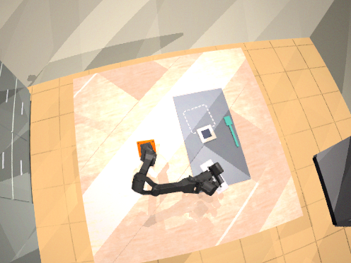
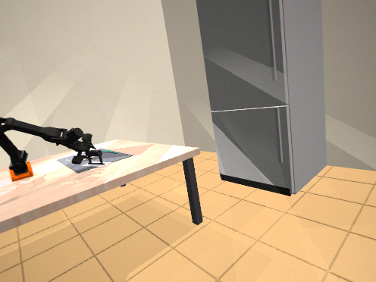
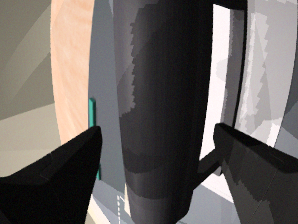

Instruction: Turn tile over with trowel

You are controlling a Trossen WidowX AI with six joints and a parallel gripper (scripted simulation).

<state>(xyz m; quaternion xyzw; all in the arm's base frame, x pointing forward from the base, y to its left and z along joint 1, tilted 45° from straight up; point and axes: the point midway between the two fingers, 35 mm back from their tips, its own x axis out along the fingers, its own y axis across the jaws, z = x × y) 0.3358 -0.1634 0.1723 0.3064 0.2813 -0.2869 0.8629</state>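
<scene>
My gripper tip is 230 mm to the right of the grey mat, 80 mm above it and 40 mm short of it. The rest, counted from my gripper tip: white tile 250 mm to the left, 60 mm below, 20 mm ahead; then teal trowel 250 mm to the left, 180 mm ahead, 60 mm below.
</scene>
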